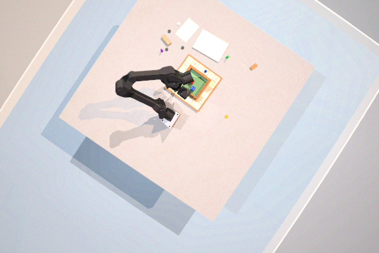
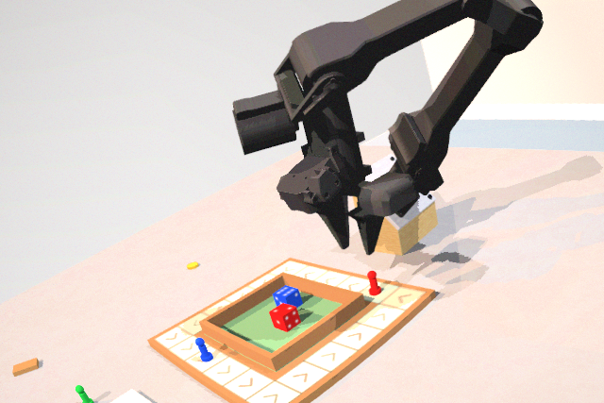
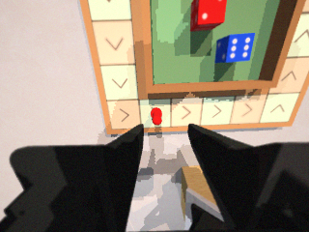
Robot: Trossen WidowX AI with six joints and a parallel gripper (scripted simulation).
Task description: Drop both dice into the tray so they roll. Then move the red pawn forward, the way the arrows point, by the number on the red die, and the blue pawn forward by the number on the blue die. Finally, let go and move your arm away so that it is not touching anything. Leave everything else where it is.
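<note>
Right now my gripper tip is 10 mm past the red pawn, 10 mm to the right of it and 50 mm above it. Round my gripper tip: blue pawn: 200 mm ahead, 110 mm to the right, 50 mm below; then green tray: 90 mm ahead, 70 mm to the right, 70 mm below; then purple pawn: 190 mm ahead, 220 mm to the left, 60 mm below.
</note>
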